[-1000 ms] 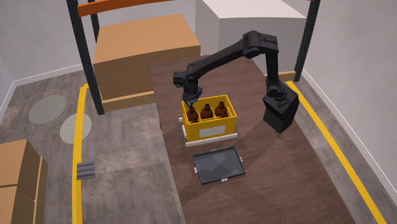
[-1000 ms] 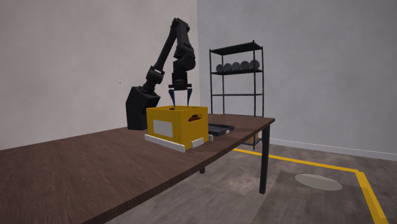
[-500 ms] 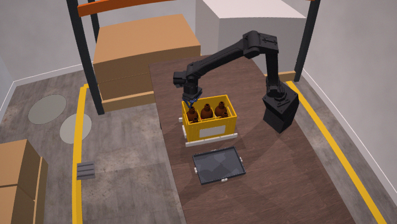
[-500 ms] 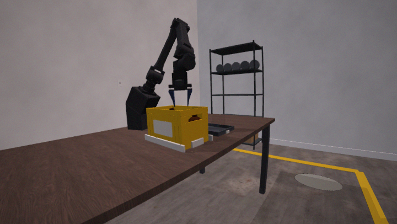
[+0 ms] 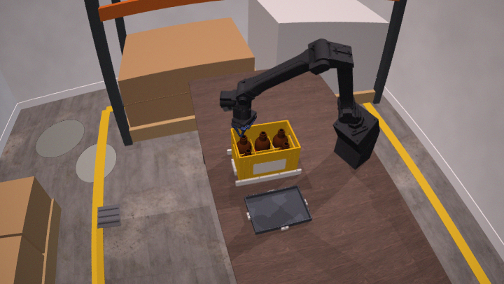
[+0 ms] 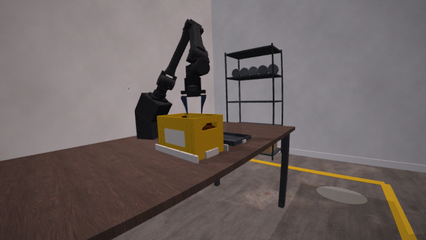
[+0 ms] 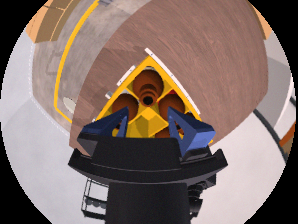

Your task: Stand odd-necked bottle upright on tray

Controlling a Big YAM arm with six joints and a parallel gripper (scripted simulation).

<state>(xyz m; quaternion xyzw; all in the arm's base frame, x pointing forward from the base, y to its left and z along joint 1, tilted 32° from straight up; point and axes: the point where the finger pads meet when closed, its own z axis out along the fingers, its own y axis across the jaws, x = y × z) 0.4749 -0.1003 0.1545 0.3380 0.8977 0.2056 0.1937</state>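
Now: the glass bottle 1 cm behind my hand, 9 cm to the left of it and 11 cm below it. Also, from my hand: dark tray: 12 cm behind, 30 cm to the left, 18 cm below; then yellow crate: 9 cm behind, 3 cm to the left, 11 cm below.
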